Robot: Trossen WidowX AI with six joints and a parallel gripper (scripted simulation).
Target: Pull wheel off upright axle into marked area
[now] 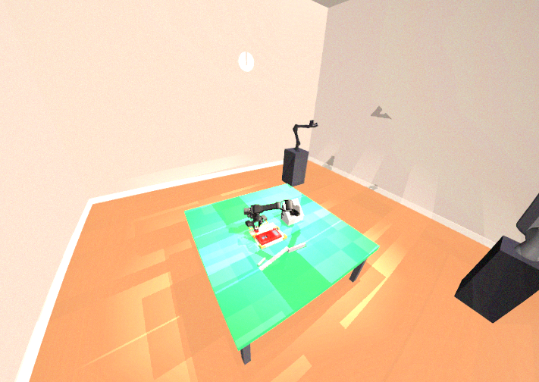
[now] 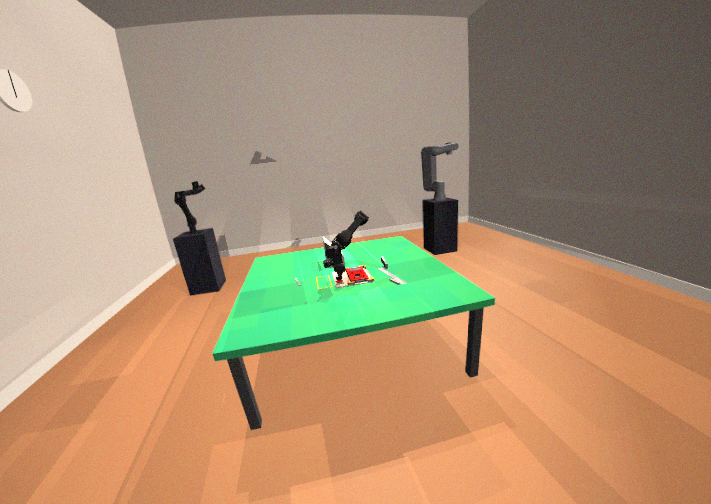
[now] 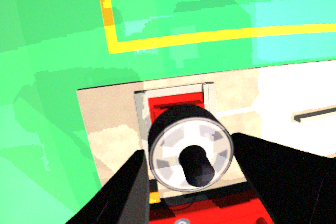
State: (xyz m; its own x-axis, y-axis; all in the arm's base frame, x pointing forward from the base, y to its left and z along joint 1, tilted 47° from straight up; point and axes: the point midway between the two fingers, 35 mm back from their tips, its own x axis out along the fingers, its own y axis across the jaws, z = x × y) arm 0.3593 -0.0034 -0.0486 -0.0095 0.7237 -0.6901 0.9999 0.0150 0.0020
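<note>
Right now the wheel is right at my gripper tip. The rest, counted from my gripper tip: upright axle: right at my gripper tip.
</note>
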